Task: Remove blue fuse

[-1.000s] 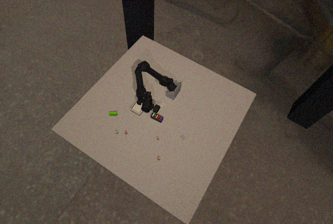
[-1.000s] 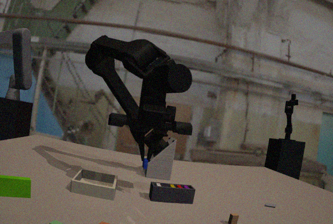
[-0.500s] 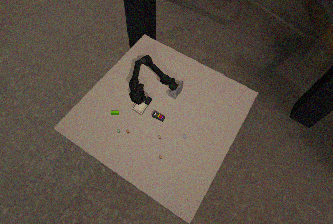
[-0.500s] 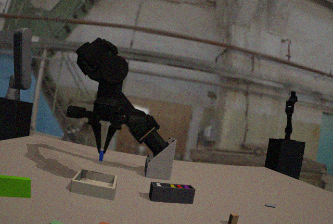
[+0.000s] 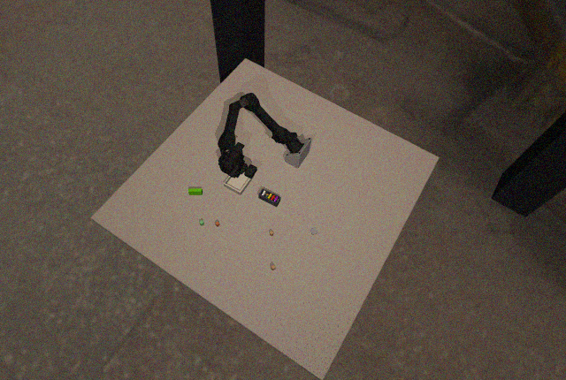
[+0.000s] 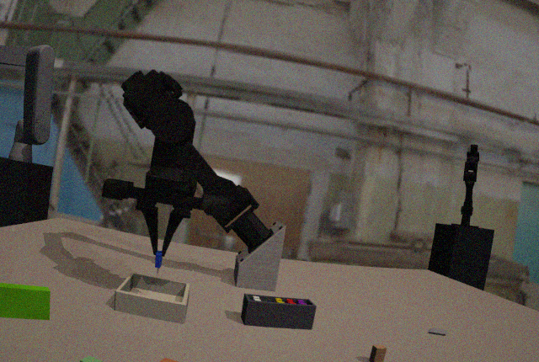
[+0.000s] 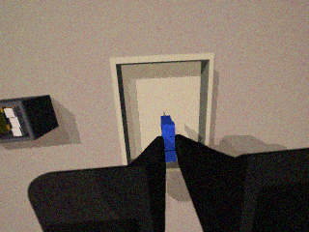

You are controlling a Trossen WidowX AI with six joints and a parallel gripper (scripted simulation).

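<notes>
My gripper tip is 8 cm above the tray. Also, from my gripper tip: blue fuse: 1 cm below.
</notes>
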